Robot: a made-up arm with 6 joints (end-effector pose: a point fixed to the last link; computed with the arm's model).
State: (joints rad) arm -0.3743 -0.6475 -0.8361 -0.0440 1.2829 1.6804
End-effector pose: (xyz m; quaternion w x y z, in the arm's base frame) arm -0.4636 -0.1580 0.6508 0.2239 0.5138 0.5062 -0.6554
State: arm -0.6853 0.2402 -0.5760 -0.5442 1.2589 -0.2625
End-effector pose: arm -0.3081 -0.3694 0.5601 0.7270 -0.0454 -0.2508 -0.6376
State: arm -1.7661 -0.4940 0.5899 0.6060 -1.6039 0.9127
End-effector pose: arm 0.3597 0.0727 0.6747 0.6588 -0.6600 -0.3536 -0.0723
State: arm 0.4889 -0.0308 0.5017 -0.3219 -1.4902 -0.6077
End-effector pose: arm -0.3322 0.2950 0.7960 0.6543 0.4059 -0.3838 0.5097
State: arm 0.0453 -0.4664 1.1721 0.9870 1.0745 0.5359
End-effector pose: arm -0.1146 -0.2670 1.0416 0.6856 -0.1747 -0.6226 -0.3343
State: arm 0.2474 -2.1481 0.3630 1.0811 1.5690 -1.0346
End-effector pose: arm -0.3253 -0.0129 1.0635 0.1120 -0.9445 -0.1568 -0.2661
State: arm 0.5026 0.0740 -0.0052 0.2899 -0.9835 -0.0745
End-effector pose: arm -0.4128 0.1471 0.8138 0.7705 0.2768 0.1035 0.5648
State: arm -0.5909 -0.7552 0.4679 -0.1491 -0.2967 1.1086
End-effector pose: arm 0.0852 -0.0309 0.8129 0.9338 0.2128 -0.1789 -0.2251
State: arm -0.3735 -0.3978 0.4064 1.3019 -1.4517 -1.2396
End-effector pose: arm -0.2603 -0.1480 0.3987 0.4351 0.0755 -0.1788 0.8792
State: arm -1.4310 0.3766 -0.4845 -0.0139 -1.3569 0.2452
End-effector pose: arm -0.1933 0.0800 0.2961 0.6293 -0.2901 -0.2242 0.6853
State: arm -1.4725 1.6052 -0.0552 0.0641 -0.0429 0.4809
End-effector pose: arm 0.0284 -0.0715 0.6300 0.5667 -0.4988 -0.3574 0.5499
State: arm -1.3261 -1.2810 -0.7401 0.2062 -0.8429 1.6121
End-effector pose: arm -0.0621 0.2780 0.8944 0.9137 0.2829 0.1783 0.2311
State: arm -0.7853 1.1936 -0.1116 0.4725 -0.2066 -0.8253
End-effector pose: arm -0.1318 -0.0920 0.5697 0.2948 0.0608 -0.4616 0.8345
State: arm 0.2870 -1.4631 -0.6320 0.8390 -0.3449 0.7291
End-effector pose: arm -0.0530 0.1547 0.6937 0.8073 0.1848 0.5238 -0.1994
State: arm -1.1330 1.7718 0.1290 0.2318 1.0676 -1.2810
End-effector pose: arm 0.0406 -0.0289 0.9300 0.0503 0.1765 -0.8573 0.4810
